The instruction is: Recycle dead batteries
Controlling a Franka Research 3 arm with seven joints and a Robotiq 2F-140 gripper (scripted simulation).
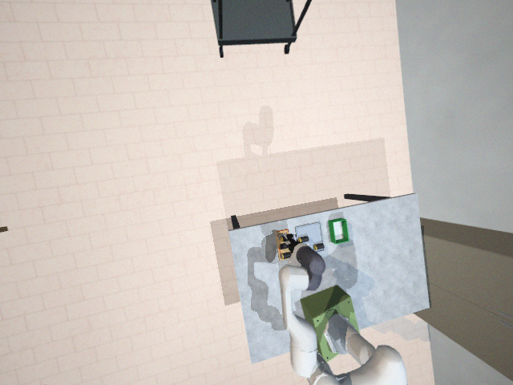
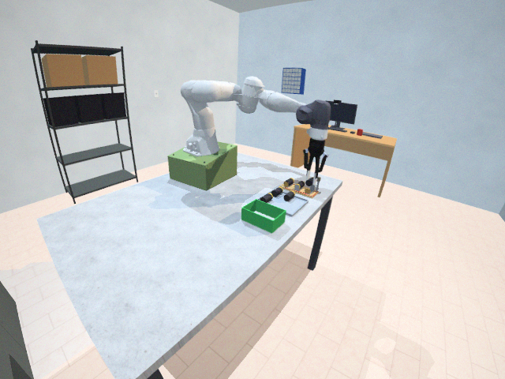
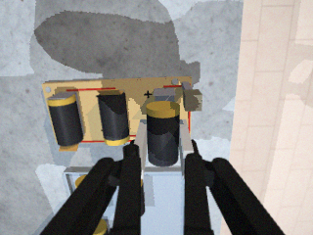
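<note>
Right now the post is 30 mm ahead of my hand, 40 mm to the left of it and 60 mm below it. Round my hand: grey tray: 80 mm behind, 170 mm to the right, 90 mm below; green recycling box: 80 mm behind, 380 mm to the right, 80 mm below.
</note>
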